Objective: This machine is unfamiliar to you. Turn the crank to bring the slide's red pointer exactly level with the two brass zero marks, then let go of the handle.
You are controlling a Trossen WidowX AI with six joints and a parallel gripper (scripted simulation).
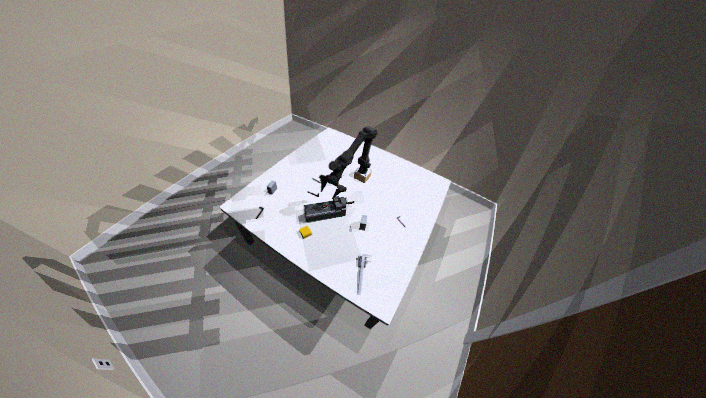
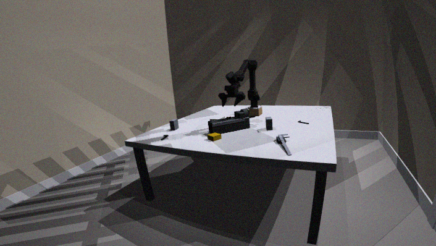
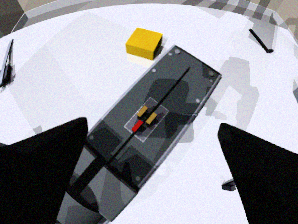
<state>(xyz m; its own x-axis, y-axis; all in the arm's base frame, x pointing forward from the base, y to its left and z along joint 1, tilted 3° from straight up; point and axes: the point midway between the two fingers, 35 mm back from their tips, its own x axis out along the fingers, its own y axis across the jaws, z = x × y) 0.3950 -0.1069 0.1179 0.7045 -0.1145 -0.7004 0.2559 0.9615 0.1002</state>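
Right now the dark crank handle is 14 cm to the left of my gripper tip, 9 cm below it and 9 cm behind it. From my gripper tip the other things lie so: yellow block: 22 cm ahead, 14 cm below, 4 cm to the right; red pointer: 7 cm below, 2 cm ahead, 1 cm to the left.
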